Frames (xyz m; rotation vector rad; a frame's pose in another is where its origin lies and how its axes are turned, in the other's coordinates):
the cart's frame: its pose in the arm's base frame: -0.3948 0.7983 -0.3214 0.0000 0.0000 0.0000
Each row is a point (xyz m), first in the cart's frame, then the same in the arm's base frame.
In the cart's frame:
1: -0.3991 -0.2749 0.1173
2: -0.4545 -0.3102 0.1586
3: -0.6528 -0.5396 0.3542
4: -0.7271 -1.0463 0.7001
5: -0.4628 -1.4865 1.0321
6: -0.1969 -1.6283 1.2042
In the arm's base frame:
1: -0.7939 0.5234 -0.2041
2: -0.8493 0.4881 -0.1628
3: -1.0476 0.2587 0.0328
4: -1.1219 -0.2480 0.3787
5: -0.8576 -0.6882 0.7107
6: -0.5917 -0.8300 0.8828

